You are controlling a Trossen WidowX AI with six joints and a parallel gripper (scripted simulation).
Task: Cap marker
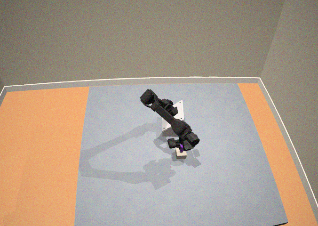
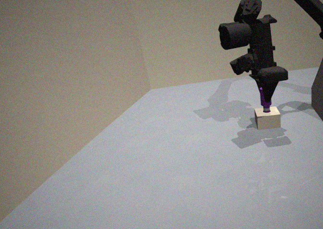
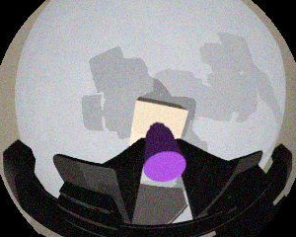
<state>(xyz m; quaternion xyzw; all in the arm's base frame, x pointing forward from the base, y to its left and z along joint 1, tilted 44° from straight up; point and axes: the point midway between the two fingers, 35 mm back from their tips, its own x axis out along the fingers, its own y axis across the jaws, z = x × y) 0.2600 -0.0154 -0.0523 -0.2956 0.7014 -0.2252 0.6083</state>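
The purple cap lies 10 mm above my gripper tip. Also, from my gripper tip: beige holder block (50 mm below).
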